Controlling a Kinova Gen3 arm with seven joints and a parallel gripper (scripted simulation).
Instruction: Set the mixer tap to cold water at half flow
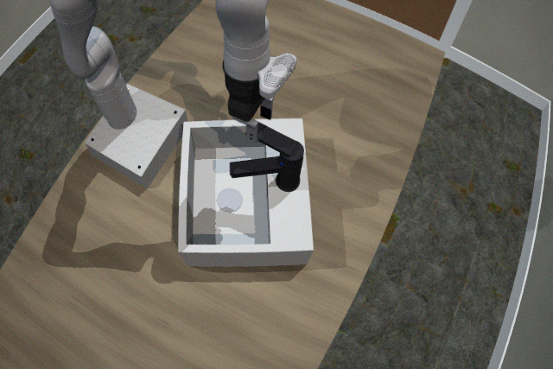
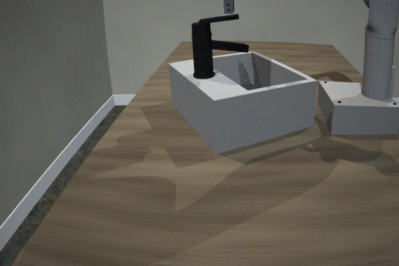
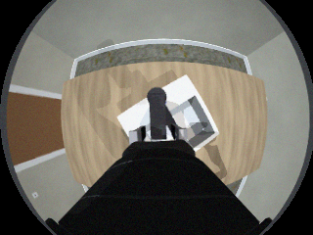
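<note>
My hand is 4 cm above the black lever and 3 cm short of it. The rest, counted from my hand: black mixer tap (8 cm below, 5 cm ahead, 1 cm to the right); white sink (27 cm below, 6 cm to the right, 3 cm behind).
</note>
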